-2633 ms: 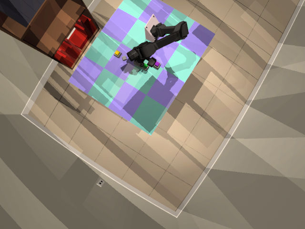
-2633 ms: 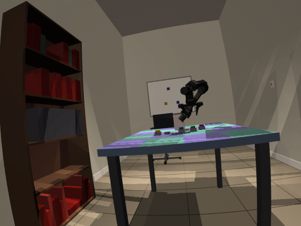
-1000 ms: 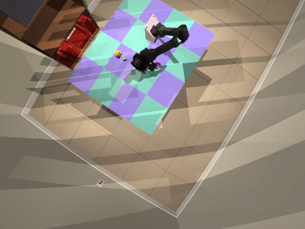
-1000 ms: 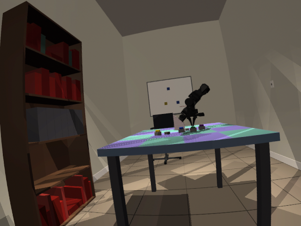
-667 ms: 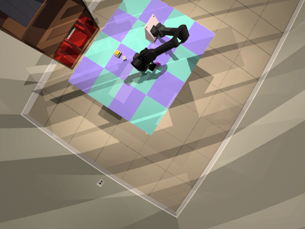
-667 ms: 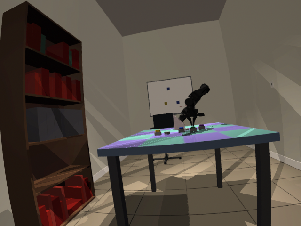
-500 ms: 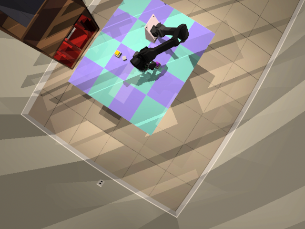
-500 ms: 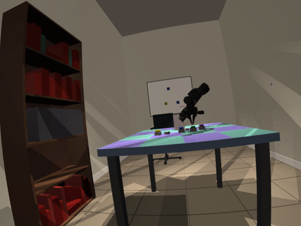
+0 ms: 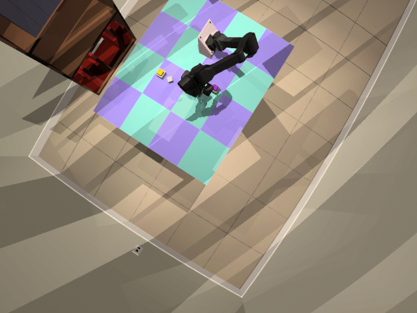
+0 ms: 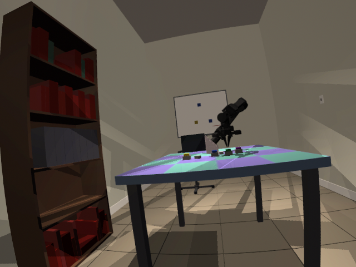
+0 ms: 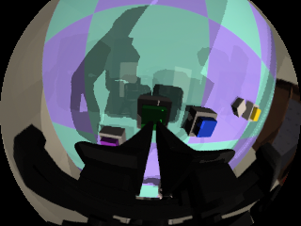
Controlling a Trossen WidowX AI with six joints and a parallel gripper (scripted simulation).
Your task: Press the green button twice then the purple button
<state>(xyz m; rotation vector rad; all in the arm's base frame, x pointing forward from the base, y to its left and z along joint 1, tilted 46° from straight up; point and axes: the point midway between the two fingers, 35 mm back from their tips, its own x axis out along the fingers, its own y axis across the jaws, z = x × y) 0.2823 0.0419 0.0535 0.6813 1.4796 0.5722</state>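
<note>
Right now my gripper tip is 20 mm above the green button. Round my gripper tip: blue button: 90 mm to the right, 20 mm below, 20 mm behind; then white block: 110 mm behind, 40 mm to the right, 40 mm below; then purple button: 80 mm to the left, 70 mm behind, 20 mm below.
</note>
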